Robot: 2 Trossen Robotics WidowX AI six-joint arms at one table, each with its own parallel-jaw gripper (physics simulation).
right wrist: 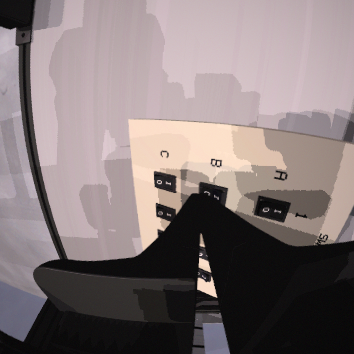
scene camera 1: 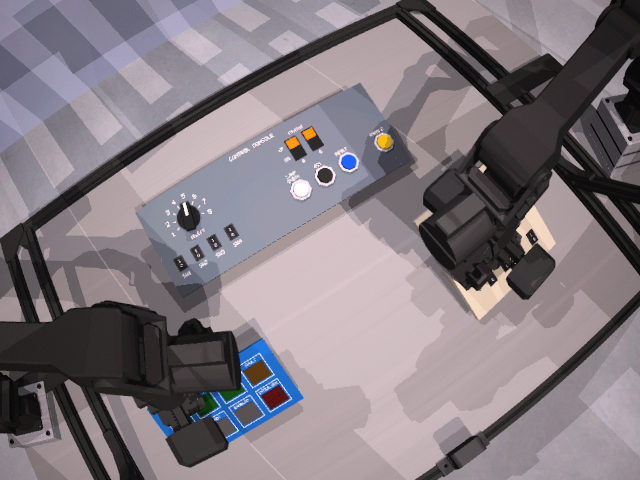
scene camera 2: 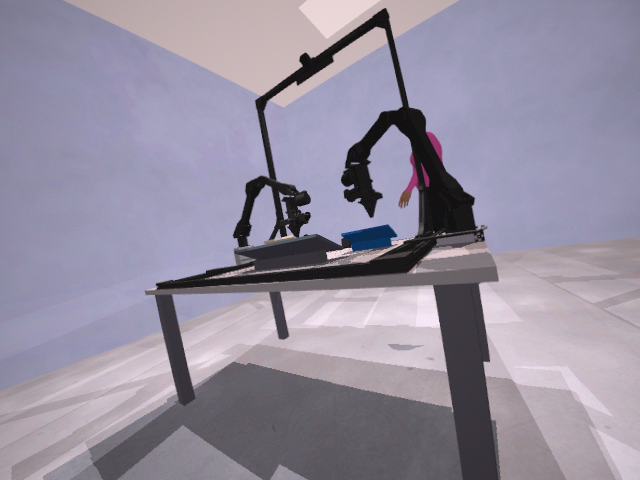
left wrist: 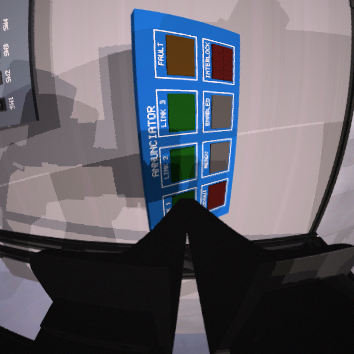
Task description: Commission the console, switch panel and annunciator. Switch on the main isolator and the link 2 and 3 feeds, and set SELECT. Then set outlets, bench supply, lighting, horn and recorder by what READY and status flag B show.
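Frame: origin at the left arm's base, x ahead, y left, z up, level; metres.
Seen in the pictures: left gripper, fingertip midpoint: (scene camera 1: 187, 401) (scene camera 2: 371, 217) (left wrist: 185, 204); right gripper, fingertip midpoint: (right wrist: 197, 199); left arm's base, link origin: (scene camera 1: 25, 414) (scene camera 2: 461, 230); right arm's base, link origin: (scene camera 1: 635, 116) (scene camera 2: 243, 247).
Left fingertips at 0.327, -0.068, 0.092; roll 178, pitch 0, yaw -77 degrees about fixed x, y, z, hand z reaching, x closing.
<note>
Offsets run from my left fingertips to a thing's top centre, as dx, dy, dz. "pt": to the spot under its first point.
The grey control console {+0.191, +0.302, -0.019} (scene camera 1: 242, 180) (scene camera 2: 294, 249) has its SELECT knob {+0.058, +0.276, -0.019} (scene camera 1: 188, 214) pointing at 5. Both status flags (scene camera 1: 295, 148) (scene camera 1: 312, 138) show orange in their upper halves. The blue annunciator {+0.029, +0.008, -0.038} (left wrist: 142, 65) (scene camera 2: 368, 235) shows a grey READY lamp {pt +0.015, -0.035, -0.072} (left wrist: 219, 159), a grey ENABLED lamp {pt +0.059, -0.022, -0.072} (left wrist: 221, 112) and green LINK 2 and 3 lamps. My left gripper (left wrist: 185, 204) (scene camera 2: 371, 214) is shut and empty above it. My right gripper (right wrist: 197, 199) (scene camera 2: 296, 233) is shut and empty at the cream switch panel {pt +0.418, +0.020, -0.075} (right wrist: 145, 145) (scene camera 1: 480, 305), its tips overlapping the first B switch {pt +0.421, +0.079, -0.042} (right wrist: 216, 190). Contact is unclear; the fingers hide several switches.
The console also carries white {+0.230, +0.270, -0.053} (scene camera 1: 300, 189), black {+0.270, +0.281, -0.053} (scene camera 1: 324, 175), blue {+0.311, +0.291, -0.053} (scene camera 1: 348, 162) and yellow {+0.375, +0.306, -0.053} (scene camera 1: 384, 141) buttons, and switches SW1 to SW4. A black frame rail (scene camera 1: 222, 105) edges the table. A person in pink (scene camera 2: 434, 147) stands behind the left arm in scene camera 2.
</note>
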